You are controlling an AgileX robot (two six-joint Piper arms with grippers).
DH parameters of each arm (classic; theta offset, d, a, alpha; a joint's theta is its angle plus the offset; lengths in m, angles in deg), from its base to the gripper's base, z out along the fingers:
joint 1: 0 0.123 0 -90
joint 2: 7.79 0 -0.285 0
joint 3: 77.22 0 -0.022 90
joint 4: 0 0.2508 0 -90
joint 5: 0 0 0.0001 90
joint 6: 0 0.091 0 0
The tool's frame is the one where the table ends.
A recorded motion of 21 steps. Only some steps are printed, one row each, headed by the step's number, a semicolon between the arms.
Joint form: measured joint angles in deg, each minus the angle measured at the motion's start. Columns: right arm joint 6, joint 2, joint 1, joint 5, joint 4, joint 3; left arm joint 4, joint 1, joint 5, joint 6, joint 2, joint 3.
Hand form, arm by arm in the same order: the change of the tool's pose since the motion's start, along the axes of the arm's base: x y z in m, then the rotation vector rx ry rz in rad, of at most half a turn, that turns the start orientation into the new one. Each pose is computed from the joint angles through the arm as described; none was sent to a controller.
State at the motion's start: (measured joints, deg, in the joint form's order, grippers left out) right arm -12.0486 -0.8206 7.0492 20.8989 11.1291 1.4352; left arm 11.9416 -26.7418 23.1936 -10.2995 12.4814 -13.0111
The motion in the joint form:
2: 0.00 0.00 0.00 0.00 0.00 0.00; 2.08 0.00 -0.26 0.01 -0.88 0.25
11: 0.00 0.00 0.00 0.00 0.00 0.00; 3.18 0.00 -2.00 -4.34 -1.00 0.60
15: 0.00 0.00 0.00 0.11 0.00 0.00; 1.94 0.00 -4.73 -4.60 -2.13 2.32
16: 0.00 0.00 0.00 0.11 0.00 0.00; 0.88 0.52 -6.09 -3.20 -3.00 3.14
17: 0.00 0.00 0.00 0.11 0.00 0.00; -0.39 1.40 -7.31 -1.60 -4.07 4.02
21: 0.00 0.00 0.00 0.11 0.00 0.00; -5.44 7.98 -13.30 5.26 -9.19 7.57
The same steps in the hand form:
2: 0.0000 0.0000 0.0000 0.0000 0.0000 0.0000; -0.0009 0.0018 0.0002 0.0256 -0.0301 0.0026
11: 0.0000 0.0000 0.0000 0.0000 0.0000 0.0000; -0.0003 0.0015 0.0011 -0.0362 -0.0351 0.0181
15: -0.0001 0.0000 -0.0002 -0.0003 0.0019 0.0004; -0.0015 0.0002 -0.0038 -0.0750 -0.0557 0.0055
16: -0.0001 0.0000 -0.0002 -0.0003 0.0019 0.0004; -0.0025 0.0003 -0.0057 -0.0798 -0.0781 0.0016
17: -0.0001 0.0000 -0.0002 -0.0003 0.0019 0.0004; -0.0037 0.0009 -0.0079 -0.0842 -0.1010 0.0045
21: -0.0001 0.0000 -0.0002 -0.0003 0.0019 0.0004; -0.0081 0.0067 -0.0144 -0.0972 -0.2336 0.0752

